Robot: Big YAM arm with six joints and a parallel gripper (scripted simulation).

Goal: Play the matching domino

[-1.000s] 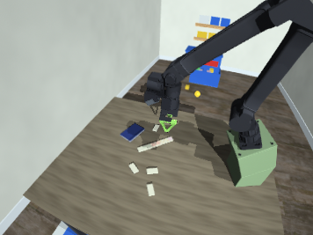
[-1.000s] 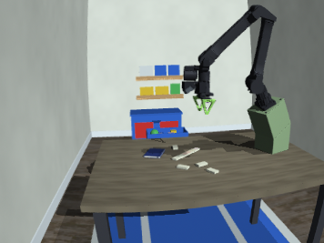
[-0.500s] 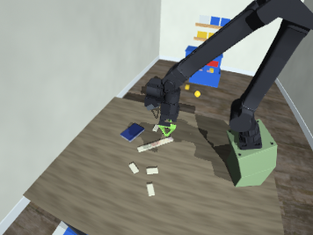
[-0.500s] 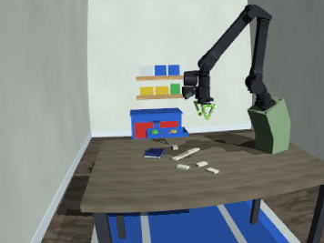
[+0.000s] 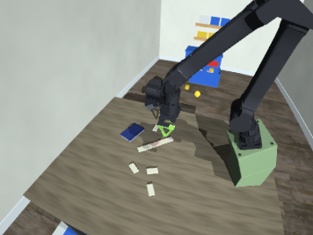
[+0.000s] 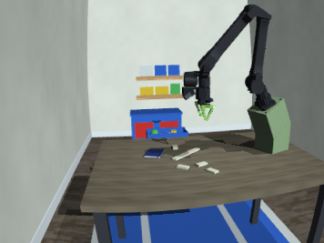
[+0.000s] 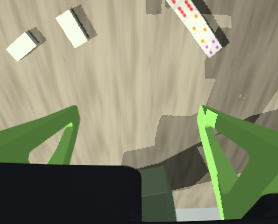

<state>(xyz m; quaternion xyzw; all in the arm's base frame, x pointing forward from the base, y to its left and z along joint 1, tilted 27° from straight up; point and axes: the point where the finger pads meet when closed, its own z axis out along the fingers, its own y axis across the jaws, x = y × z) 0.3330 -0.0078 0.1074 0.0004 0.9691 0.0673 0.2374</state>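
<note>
Right now the domino is 20 cm below my hand, 19 cm to the right of it and 12 cm ahead of it.
</note>
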